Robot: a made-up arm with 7 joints. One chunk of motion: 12 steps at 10 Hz.
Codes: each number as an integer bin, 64 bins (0 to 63) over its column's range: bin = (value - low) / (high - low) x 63, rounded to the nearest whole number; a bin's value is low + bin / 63 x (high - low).
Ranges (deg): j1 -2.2..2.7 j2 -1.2..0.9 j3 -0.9..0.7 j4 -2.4..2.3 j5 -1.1..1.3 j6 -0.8..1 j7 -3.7..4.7
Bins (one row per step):
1: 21 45 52 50 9 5 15
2: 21 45 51 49 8 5 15
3: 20 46 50 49 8 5 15
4: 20 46 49 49 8 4 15
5: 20 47 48 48 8 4 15
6: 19 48 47 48 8 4 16
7: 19 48 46 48 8 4 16
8: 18 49 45 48 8 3 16
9: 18 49 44 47 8 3 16
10: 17 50 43 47 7 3 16
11: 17 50 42 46 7 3 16
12: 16 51 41 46 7 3 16
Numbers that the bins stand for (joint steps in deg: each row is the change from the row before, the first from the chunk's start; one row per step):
1: -0.567 0.300 0.421 1.330 -0.757 -0.657 -1.700
2: -0.567 0.300 0.395 1.256 -0.795 -0.657 -1.700
3: -0.644 0.333 0.370 1.256 -0.795 -0.657 -1.700
4: -0.644 0.333 0.344 1.256 -0.795 -0.686 -1.700
5: -0.644 0.367 0.319 1.181 -0.795 -0.686 -1.700
6: -0.722 0.400 0.294 1.181 -0.795 -0.686 -1.567
7: -0.722 0.400 0.268 1.181 -0.795 -0.686 -1.567
8: -0.800 0.433 0.243 1.181 -0.795 -0.714 -1.567
9: -0.800 0.433 0.217 1.106 -0.795 -0.714 -1.567
10: -0.878 0.467 0.192 1.106 -0.833 -0.714 -1.567
11: -0.878 0.467 0.167 1.032 -0.833 -0.714 -1.567
12: -0.956 0.500 0.141 1.032 -0.833 -0.714 -1.567

